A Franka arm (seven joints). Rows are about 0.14 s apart.
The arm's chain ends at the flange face. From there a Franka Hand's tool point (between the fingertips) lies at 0.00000 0.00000 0.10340 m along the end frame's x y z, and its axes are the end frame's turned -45 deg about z.
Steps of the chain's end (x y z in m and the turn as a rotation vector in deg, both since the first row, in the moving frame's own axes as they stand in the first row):
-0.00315, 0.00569, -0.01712, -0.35, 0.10, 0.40
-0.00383, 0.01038, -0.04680, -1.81, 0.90, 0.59
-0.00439, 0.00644, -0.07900, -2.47, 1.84, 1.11
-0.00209, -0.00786, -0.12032, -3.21, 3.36, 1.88
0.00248, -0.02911, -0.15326, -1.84, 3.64, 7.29
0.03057, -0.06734, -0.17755, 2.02, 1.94, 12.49
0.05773, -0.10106, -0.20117, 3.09, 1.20, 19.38
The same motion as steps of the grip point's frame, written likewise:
-0.00657, 0.00237, -0.01712, -0.32, -0.18, 0.40
-0.01123, 0.00808, -0.04686, -1.92, -0.64, 0.59
-0.00851, 0.00694, -0.07915, -3.05, -0.45, 1.11
0.00413, 0.00134, -0.12066, -4.65, 0.11, 1.88
0.02418, -0.01172, -0.15352, -3.87, 1.27, 7.29
0.07426, -0.02555, -0.17767, 0.06, 2.80, 12.49
0.11805, -0.03209, -0.20134, 1.34, 3.03, 19.38

